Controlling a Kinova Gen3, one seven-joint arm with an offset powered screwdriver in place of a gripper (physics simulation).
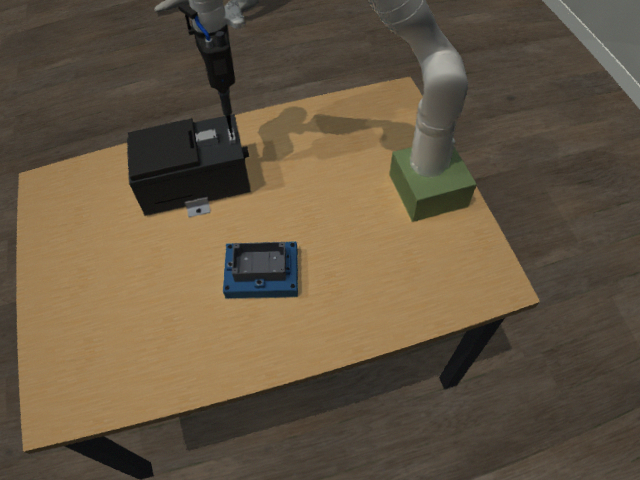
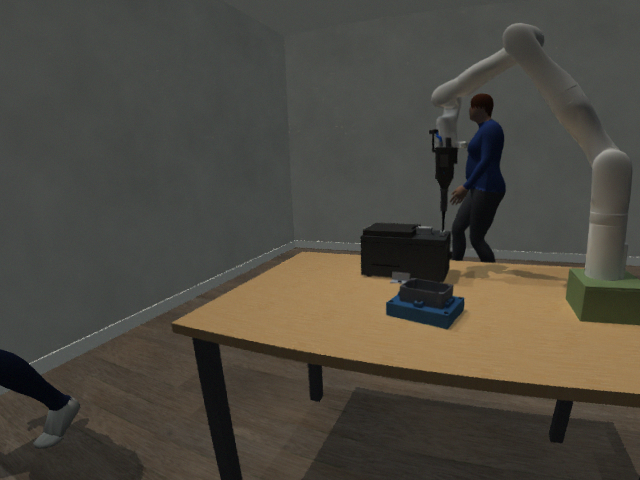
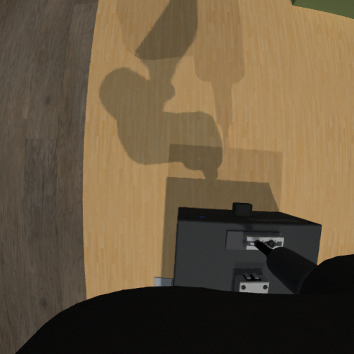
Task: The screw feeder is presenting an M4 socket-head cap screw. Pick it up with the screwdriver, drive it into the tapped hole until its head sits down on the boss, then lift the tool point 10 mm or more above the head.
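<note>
The black screw feeder [image 1: 219, 175] [image 2: 403, 257] [image 3: 205, 252] stands at the table's back left. My screwdriver [image 1: 232, 134] [image 2: 443, 229] [image 3: 257, 243] points straight down, its thin bit's tip at the small bright metal pick-up plate [image 3: 278, 241] on the feeder's top. The M4 screw cannot be made out at the tip, so whether the bit holds it cannot be told. A dark grey open housing [image 1: 259, 276] [image 2: 424, 296] sits in a blue fixture [image 1: 261, 292] [image 2: 419, 313], well away from the tool. Small corner bosses show on it; which hole is tapped cannot be told.
A small metal bracket [image 1: 198, 208] lies at the feeder's front. The arm's green base block [image 1: 439, 201] [image 2: 602, 304] stands at the table's right. A person in blue [image 2: 485, 155] is behind the table. Another person's leg [image 2: 31, 377] shows at lower left.
</note>
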